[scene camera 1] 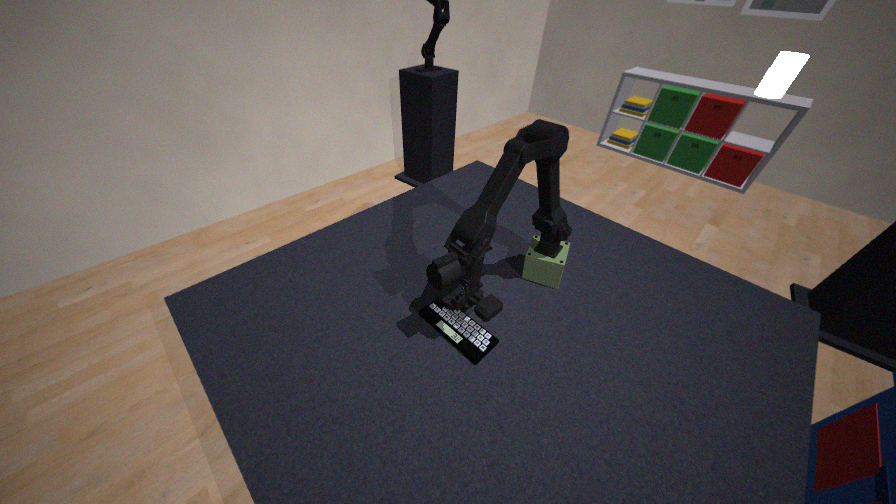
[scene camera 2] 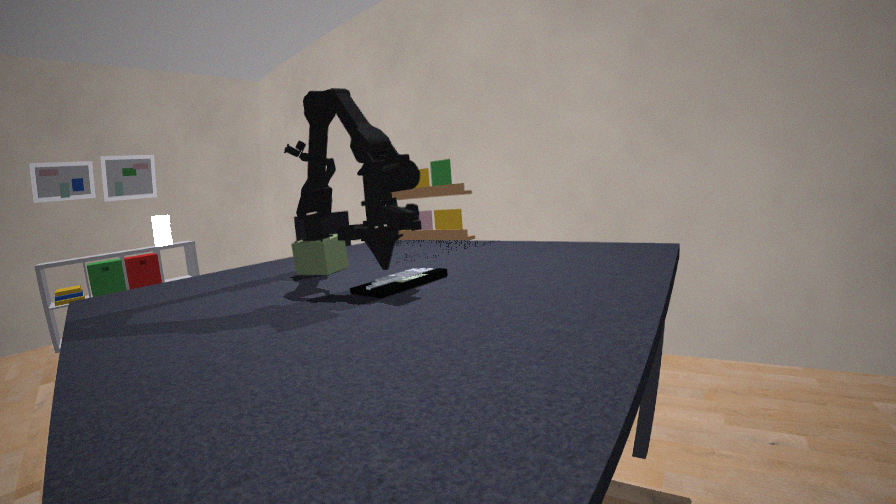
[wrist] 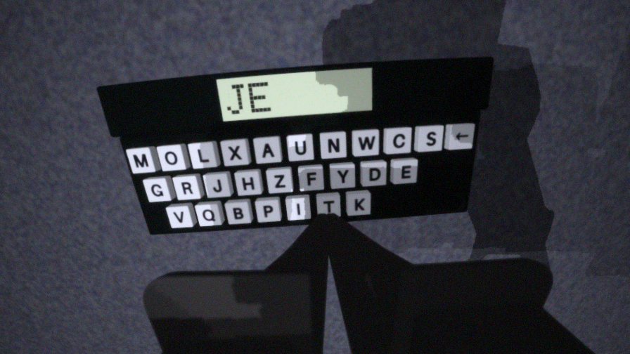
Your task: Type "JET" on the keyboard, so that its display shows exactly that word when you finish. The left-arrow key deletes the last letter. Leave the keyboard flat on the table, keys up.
Scene:
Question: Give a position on a black keyboard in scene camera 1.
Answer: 457, 327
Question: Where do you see a black keyboard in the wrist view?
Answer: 365, 141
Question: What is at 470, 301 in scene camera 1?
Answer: The gripper.

